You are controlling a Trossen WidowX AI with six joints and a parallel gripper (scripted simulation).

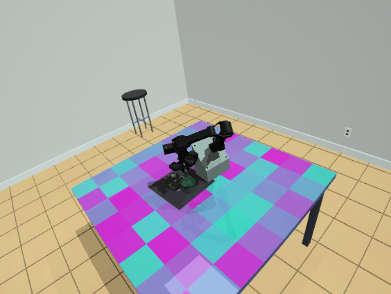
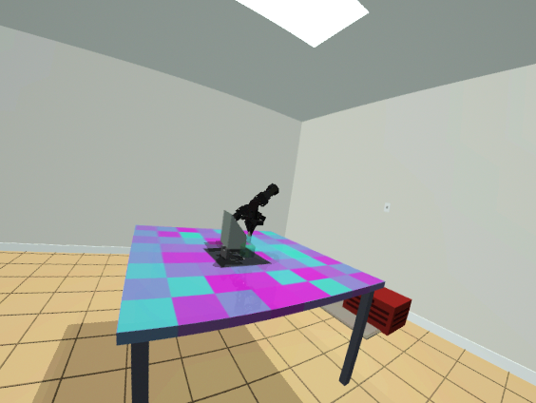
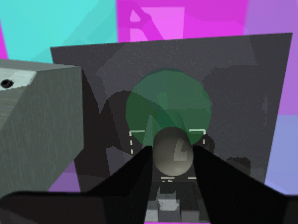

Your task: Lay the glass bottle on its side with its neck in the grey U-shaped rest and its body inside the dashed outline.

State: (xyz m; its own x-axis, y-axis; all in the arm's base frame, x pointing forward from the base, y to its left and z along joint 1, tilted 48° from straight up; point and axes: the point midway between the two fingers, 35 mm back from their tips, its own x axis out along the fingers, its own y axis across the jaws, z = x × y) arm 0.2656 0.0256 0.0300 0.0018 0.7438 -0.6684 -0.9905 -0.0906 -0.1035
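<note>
The green glass bottle lies 50 mm below my gripper tip. From my gripper tip the other things lie so: dark mat: 10 mm ahead, 80 mm to the right, 140 mm below.
</note>
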